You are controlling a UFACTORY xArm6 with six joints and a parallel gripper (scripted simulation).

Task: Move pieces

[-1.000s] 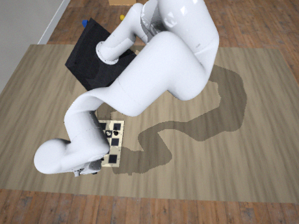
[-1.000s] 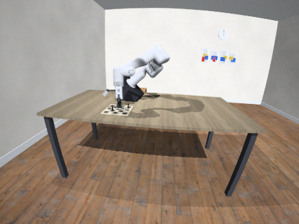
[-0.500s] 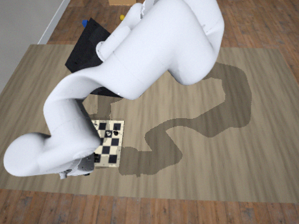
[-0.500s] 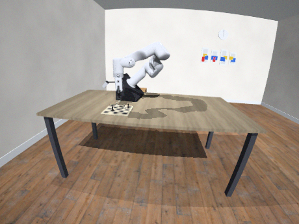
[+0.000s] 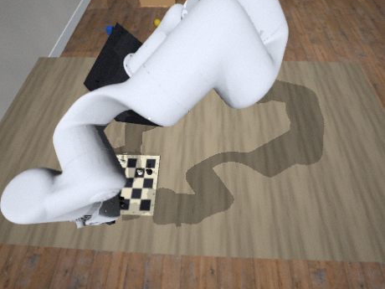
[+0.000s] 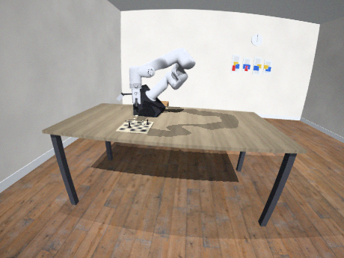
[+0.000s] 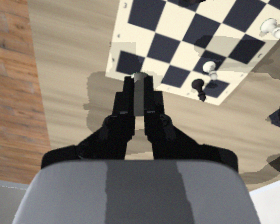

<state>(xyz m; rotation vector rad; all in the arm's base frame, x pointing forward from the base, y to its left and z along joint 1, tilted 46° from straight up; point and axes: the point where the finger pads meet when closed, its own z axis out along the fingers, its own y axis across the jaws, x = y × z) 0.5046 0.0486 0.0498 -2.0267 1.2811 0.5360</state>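
Right now my hand is 12 cm above the black piece, 7 cm to the left of it and 3 cm past it. The rest, counted from my hand: black pawn: 12 cm behind, 11 cm below, 4 cm to the left; then chessboard: 13 cm below, 7 cm behind, 4 cm to the right.
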